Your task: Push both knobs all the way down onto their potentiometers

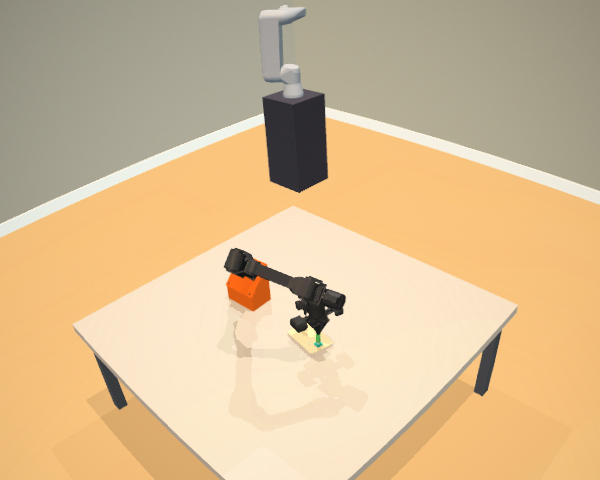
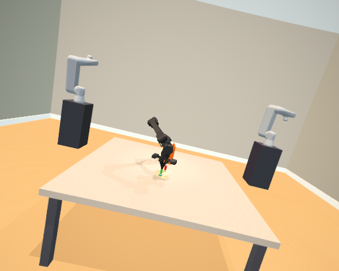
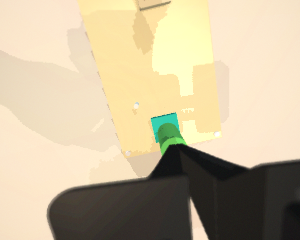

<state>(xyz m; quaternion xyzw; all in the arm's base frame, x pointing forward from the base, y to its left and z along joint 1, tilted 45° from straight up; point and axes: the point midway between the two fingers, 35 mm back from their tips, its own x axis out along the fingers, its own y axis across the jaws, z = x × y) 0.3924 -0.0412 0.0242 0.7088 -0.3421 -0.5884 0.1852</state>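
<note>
My gripper tip is 1 cm above the green knob. From my gripper tip the other things lie so: red knob 10 cm behind, 3 cm to the left, 2 cm below.
</note>
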